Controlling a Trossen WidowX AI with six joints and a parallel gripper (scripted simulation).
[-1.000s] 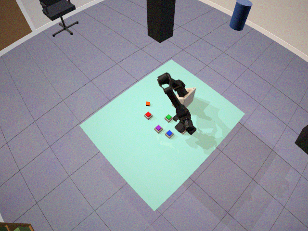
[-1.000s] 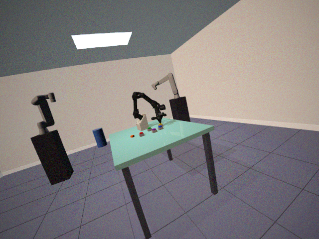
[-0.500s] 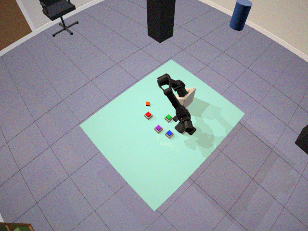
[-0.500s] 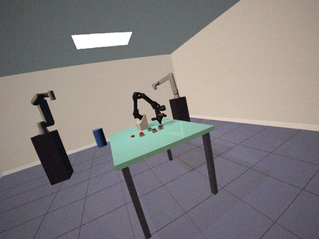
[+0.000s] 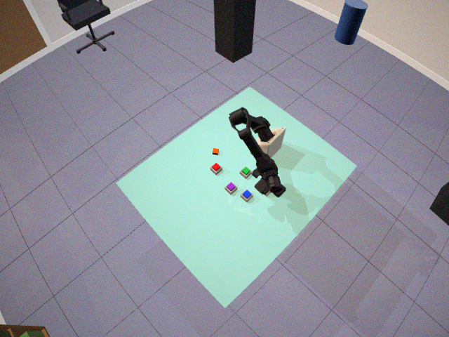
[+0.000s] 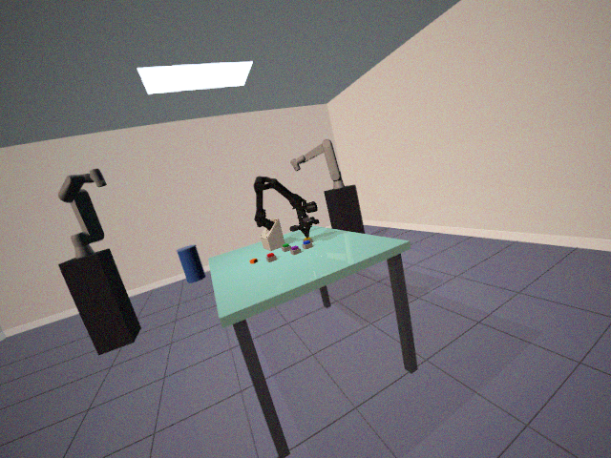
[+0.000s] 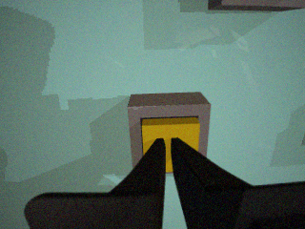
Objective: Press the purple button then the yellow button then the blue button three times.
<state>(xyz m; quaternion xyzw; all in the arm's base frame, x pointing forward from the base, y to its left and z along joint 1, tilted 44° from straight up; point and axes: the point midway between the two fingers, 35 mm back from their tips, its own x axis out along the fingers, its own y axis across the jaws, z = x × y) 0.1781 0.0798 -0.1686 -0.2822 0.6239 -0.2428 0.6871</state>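
Now: the yellow button 10 mm below my gripper tip. From my gripper tip the other things lie so: blue button: 100 mm ahead, 50 mm to the right; purple button: 130 mm ahead, 140 mm to the right; green button: 150 mm to the right.
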